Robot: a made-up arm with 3 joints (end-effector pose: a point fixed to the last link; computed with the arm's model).
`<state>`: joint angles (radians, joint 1 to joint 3).
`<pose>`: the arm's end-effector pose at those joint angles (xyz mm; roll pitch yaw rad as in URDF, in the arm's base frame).
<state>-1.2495 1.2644 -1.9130</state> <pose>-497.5 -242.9 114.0 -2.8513 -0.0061 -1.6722</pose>
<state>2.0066 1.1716 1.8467</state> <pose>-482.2 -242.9 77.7 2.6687 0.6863 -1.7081</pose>
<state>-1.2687 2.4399 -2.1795</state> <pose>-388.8 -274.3 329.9 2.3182 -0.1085 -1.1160</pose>
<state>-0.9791 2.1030 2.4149</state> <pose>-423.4 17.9 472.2 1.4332 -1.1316 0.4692</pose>
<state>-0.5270 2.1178 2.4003</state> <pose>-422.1 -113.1 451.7 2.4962 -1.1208 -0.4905</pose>
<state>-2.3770 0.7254 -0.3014</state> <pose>-194.1 -263.3 34.8 -2.5812 0.2263 -0.7478</pose>
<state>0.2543 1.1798 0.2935</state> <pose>-359.2 288.2 320.8 0.1111 -0.5266 1.1352</pose>
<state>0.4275 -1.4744 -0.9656</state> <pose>-154.4 -160.2 -145.9 0.2201 1.3870 -1.2665</pose>
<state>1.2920 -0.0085 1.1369</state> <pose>-134.9 -204.1 332.7 1.4434 -0.2488 -1.1221</pose>
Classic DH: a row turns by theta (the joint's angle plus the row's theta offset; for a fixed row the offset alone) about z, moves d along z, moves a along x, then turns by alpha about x. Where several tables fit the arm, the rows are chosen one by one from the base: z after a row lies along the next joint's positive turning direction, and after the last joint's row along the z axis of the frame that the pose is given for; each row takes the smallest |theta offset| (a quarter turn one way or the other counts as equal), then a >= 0, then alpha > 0; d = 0 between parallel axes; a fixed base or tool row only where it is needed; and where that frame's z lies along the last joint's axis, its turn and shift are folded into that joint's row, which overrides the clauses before.
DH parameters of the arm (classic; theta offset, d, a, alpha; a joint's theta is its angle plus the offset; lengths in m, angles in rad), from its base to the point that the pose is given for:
base (fixed): 1.5708 0.171 0 1.5708
joint 1: 0 -0.339 -0.062 -1.5708
joint 2: -1.5708 0.001 0.085 1.5708
joint 3: 0 -0.163 0.267 -1.5708
tool (fixed): 0 -0.006 0 0

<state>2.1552 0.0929 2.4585</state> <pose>-471.9 -194.6 149.4 1.1426 0.4205 -2.5792</pose>
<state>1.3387 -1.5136 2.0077</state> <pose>-177.6 -245.8 198.1 0.0709 -0.6681 -1.6016</pose>
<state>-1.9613 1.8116 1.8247</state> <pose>-503.0 270.9 143.6 0.2247 0.1434 1.5102</pose>
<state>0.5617 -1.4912 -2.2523</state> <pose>-183.5 140.5 20.1 3.0968 0.3287 1.6237</pose>
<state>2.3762 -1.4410 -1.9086</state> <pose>-178.6 195.4 328.4 2.9259 -1.1386 1.6734</pose>
